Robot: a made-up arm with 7 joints. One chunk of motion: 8 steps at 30 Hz.
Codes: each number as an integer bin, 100 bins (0 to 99) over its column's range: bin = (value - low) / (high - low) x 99, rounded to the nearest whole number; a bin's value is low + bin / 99 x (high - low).
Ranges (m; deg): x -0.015..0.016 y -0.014..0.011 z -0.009..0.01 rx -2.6..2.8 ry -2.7..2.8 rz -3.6..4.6
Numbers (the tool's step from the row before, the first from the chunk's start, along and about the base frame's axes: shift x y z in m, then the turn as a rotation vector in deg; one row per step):
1: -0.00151 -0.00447 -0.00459 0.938 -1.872 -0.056
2: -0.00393 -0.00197 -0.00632 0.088 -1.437 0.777
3: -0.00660 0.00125 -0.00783 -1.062 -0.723 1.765
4: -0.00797 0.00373 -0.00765 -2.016 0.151 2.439
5: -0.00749 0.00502 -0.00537 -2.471 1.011 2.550
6: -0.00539 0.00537 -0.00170 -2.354 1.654 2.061
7: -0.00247 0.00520 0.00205 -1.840 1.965 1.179
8: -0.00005 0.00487 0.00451 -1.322 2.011 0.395
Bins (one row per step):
1: 43 38 23 65 15 43
2: 35 48 14 49 23 53
3: 27 60 6 28 36 65
4: 22 70 7 11 51 73
5: 24 75 19 2 67 74
6: 31 77 38 5 78 68
7: 40 76 58 14 84 58
8: 48 75 70 23 85 48

